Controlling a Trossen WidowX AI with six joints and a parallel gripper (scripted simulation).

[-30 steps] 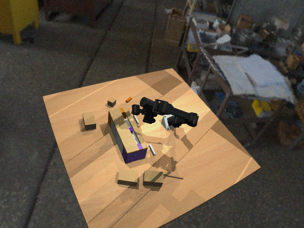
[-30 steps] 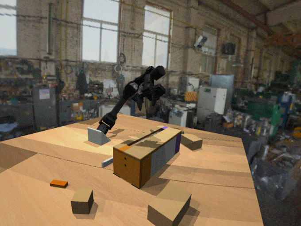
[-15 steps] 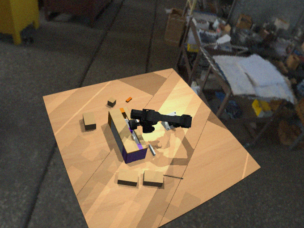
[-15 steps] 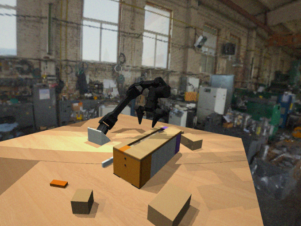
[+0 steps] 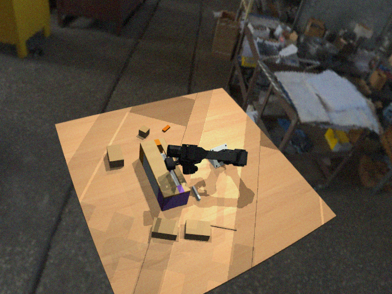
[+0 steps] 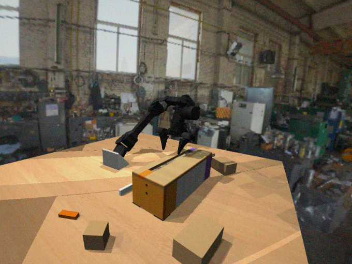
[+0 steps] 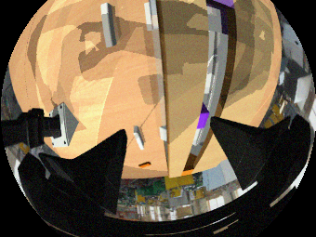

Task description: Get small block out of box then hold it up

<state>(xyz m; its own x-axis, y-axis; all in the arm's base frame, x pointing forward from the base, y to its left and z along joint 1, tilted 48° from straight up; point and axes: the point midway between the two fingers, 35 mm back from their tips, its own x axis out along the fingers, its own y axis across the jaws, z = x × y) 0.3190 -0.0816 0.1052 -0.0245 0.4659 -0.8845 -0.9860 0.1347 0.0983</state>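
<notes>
Right now the purple block is 4 cm ahead of my gripper tip, 5 cm to the right of it and 5 cm below it. Also, from my gripper tip: flat orange tile: 17 cm behind, 39 cm to the right, 13 cm below; then long box: 3 cm ahead, 4 cm to the right, 8 cm below.
</notes>
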